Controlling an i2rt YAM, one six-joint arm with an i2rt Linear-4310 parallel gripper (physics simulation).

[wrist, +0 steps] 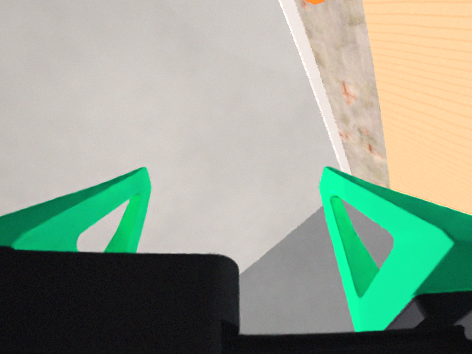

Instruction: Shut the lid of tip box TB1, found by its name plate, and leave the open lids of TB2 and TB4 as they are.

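Places are measured from the arm's base along level axes (x ahead, y left, z up), in centimetres.
Where they show: gripper, fingertip midpoint: (235, 177).
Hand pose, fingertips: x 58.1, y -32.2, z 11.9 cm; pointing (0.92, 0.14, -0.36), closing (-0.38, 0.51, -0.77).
Note:
After its pixels a point has its place.
My gripper (235, 177) {x 58.1, y -32.2, z 11.9 cm} is open, its two green fingers wide apart with nothing between them. Behind the fingers in the wrist view is a plain light grey surface. An orange thing (315, 1) is cut off by the top edge, right of the middle; too little of it shows to tell what it is. The tip boxes TB1, TB2 and TB4, their lids and their name plates cannot be made out in this view.
A narrow white edge strip (320, 95) runs down the right of the grey surface (150, 90). Beside it lies a mottled stone-like band (350, 70) with reddish marks, then a pale wood-grained surface (425, 90) {x 71.5, y -10.6, z -19.8 cm} at the right. A darker grey area (295, 280) shows at the bottom.

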